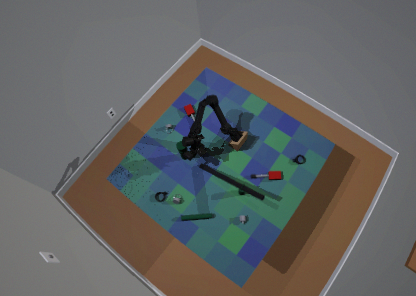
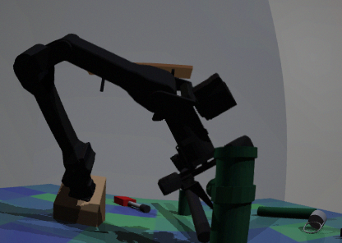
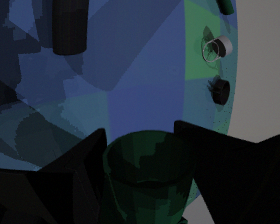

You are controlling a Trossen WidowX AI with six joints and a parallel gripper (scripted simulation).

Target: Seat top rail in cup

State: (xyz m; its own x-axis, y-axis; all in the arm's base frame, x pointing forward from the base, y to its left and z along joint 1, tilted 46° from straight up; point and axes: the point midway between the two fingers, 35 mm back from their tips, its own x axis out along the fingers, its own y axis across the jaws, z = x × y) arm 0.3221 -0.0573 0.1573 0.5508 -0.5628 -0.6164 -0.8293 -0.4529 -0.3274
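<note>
Right now the green rail-end cup is 3 cm to the right of my gripper tip, 3 cm above it and 2 cm behind it. Also, from my gripper tip: green tube (29 cm to the left, 29 cm ahead, 9 cm below).
</note>
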